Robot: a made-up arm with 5 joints. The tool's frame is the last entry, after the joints.
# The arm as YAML. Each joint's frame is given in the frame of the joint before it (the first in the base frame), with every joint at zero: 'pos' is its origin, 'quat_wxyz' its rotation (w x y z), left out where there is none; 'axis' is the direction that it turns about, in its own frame. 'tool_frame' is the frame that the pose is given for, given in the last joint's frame.
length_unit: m
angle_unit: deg
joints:
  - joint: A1
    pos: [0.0, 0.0, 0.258]
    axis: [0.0, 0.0, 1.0]
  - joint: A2
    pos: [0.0, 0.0, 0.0]
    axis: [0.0, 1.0, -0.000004]
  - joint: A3
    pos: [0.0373, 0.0, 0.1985]
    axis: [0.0, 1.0, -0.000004]
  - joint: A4
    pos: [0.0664, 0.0, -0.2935]
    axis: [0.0, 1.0, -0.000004]
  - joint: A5
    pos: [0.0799, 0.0, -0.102]
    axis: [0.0, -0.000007, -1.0]
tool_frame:
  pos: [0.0, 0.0, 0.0]
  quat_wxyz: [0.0, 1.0, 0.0, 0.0]
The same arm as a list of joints. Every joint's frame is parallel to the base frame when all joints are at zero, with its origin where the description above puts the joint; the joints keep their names.
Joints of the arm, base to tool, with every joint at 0 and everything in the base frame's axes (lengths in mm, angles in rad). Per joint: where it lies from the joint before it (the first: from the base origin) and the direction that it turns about. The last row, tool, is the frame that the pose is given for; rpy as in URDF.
A1: origin 0 0 258 axis +z
A2: origin 0 0 0 axis +y
A3: origin 37.3 0 198.5 axis +y
A4: origin 66.4 0 -293.5 axis +y
A5: origin 79.9 0 -102 axis -z
tool: origin 0 0 0 rpy 3.1416 0 0

